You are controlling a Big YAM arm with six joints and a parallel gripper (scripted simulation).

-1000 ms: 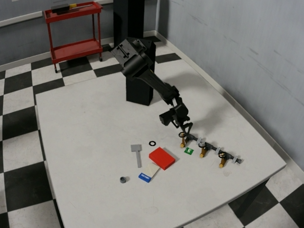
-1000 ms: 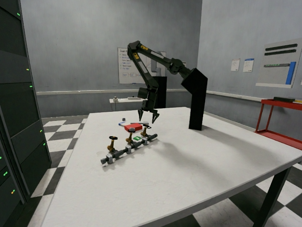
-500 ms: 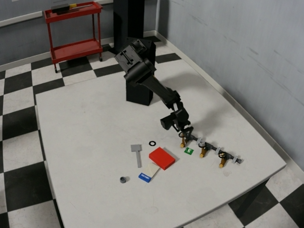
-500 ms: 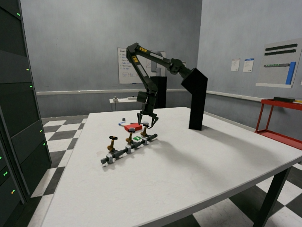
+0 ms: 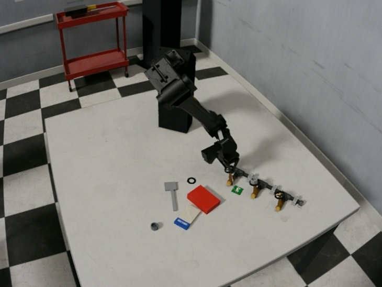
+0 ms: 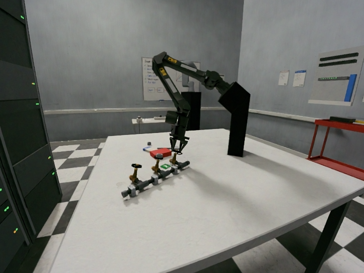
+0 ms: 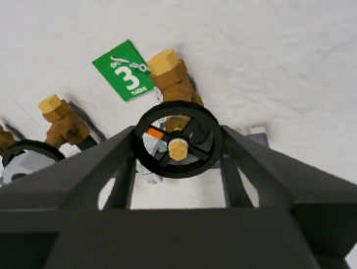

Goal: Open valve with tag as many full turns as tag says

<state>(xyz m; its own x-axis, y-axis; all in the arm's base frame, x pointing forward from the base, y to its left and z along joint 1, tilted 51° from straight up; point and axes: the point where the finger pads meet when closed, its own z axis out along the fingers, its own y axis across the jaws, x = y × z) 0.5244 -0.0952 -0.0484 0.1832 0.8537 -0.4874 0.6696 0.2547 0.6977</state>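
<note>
My gripper is now 70 mm short of the green tag, 20 mm to the left of it and 80 mm above it. Round my hand: grey t-shaped tool: 130 mm behind, 230 mm to the right, 80 mm below; then card: 10 mm ahead, 280 mm to the right, 70 mm below; then red box: 160 mm to the right, 70 mm below.
</note>
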